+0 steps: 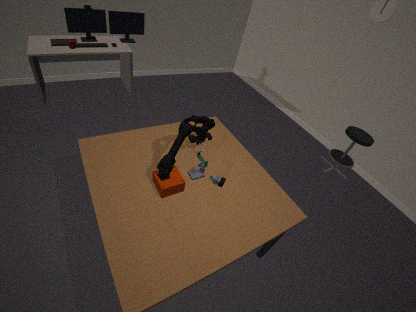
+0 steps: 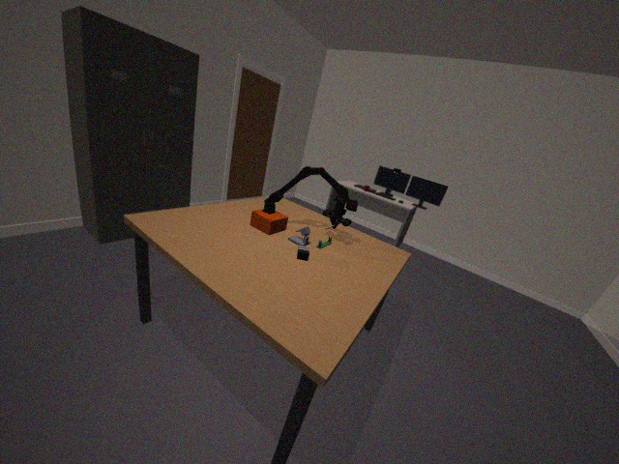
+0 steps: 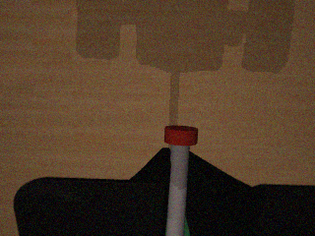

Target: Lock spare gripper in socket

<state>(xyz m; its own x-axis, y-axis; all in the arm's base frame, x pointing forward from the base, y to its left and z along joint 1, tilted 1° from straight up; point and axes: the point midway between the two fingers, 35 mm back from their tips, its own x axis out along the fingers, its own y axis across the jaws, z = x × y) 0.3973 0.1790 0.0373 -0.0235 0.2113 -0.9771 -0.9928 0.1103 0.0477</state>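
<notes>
Right now the green holder is 100 mm to the right of my gripper tip and 70 mm below it. Also, from my gripper tip: spare gripper: 330 mm to the right, 70 mm below, 30 mm behind; grey mount: 210 mm to the right, 110 mm behind, 40 mm below.
</notes>
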